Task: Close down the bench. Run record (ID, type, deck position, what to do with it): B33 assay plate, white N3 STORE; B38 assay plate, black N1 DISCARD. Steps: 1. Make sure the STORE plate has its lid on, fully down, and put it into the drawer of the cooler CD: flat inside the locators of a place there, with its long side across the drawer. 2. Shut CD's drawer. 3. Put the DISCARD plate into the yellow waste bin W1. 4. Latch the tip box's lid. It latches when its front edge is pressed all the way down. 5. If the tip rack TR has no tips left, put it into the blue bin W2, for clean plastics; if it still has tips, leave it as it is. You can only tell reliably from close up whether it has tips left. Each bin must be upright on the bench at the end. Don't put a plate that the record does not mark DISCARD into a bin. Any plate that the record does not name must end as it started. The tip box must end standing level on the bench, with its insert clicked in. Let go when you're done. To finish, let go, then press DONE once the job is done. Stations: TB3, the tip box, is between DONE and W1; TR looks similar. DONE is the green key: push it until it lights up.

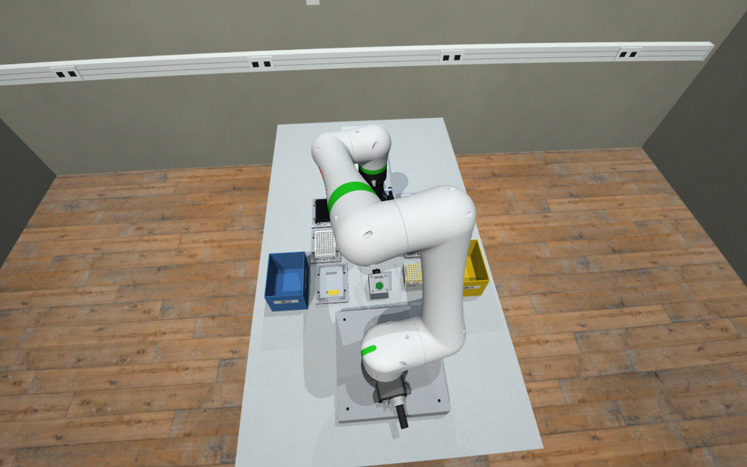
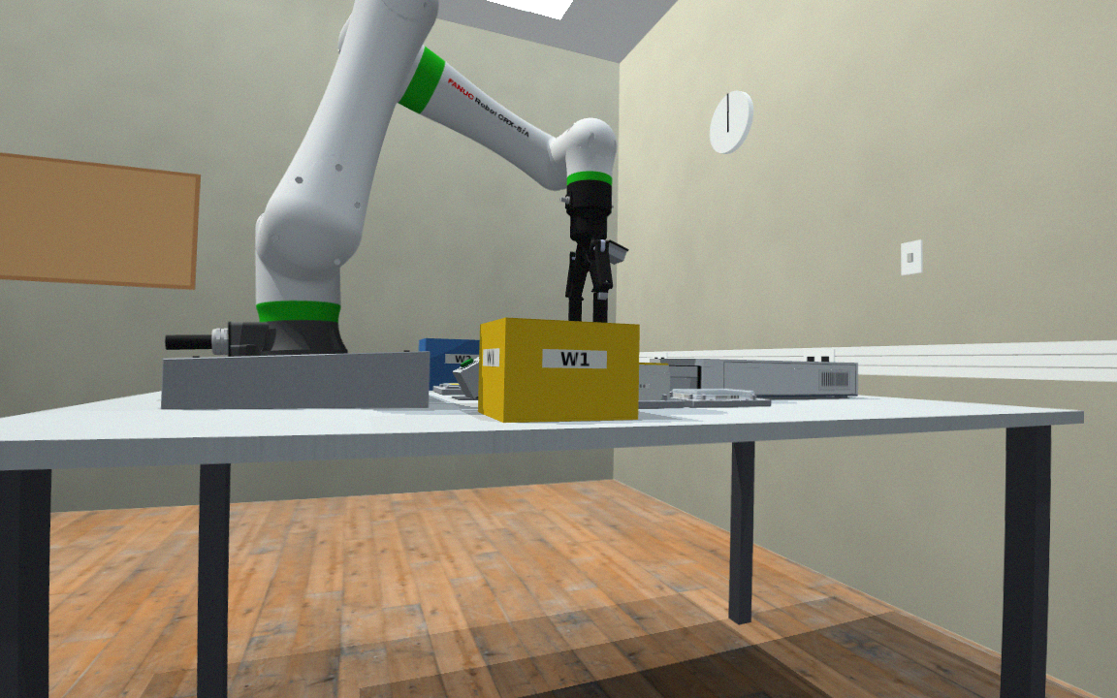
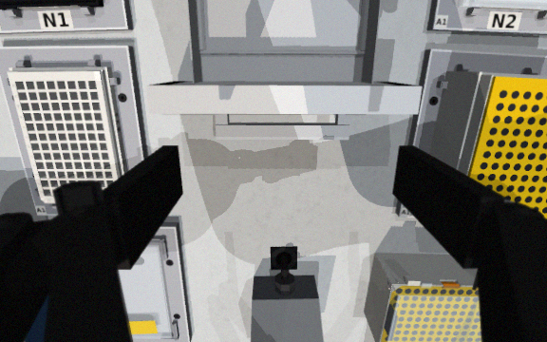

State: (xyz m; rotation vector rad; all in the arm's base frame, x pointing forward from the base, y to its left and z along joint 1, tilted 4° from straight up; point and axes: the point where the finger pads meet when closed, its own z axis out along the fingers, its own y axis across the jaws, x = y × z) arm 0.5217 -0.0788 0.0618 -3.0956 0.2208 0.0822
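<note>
My gripper is now 16 cm past the clear plate lid, 19 cm to the right of it and 14 cm above it. From my hand the other things lie so: tip rack TR: 5 cm behind, 19 cm to the right, 10 cm below; white plate: 2 cm ahead, 19 cm to the left, 14 cm below; drawer: 15 cm ahead, 2 cm to the right, 12 cm below.
</note>
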